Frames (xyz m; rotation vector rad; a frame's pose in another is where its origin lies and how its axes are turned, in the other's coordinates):
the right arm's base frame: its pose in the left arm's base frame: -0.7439 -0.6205 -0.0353 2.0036 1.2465 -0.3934
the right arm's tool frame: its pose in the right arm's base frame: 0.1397 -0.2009 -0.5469 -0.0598 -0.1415 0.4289
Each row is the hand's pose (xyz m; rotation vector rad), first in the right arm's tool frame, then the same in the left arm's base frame.
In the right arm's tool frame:
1: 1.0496 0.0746 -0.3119 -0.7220 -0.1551 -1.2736
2: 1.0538 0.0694 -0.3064 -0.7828 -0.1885 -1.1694
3: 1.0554 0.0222 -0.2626 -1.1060 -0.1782 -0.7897
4: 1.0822 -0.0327 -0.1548 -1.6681 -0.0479 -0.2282
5: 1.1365 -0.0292 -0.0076 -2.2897 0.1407 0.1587
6: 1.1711 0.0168 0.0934 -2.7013 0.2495 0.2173
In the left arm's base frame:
1: -0.0398 0.5359 -0.0614 0.7121 1.6601 -0.7234
2: -0.0391 0.5353 -0.0700 0.7273 1.5485 -0.6807
3: -0.0622 0.5209 -0.1284 0.6751 1.1940 -0.3758
4: -0.0650 0.4675 -0.2401 0.4099 0.7171 0.1519
5: -0.0090 0.3668 -0.3467 -0.0768 0.3882 0.5902
6: 0.0525 0.2776 -0.3887 -0.4679 0.2951 0.7556

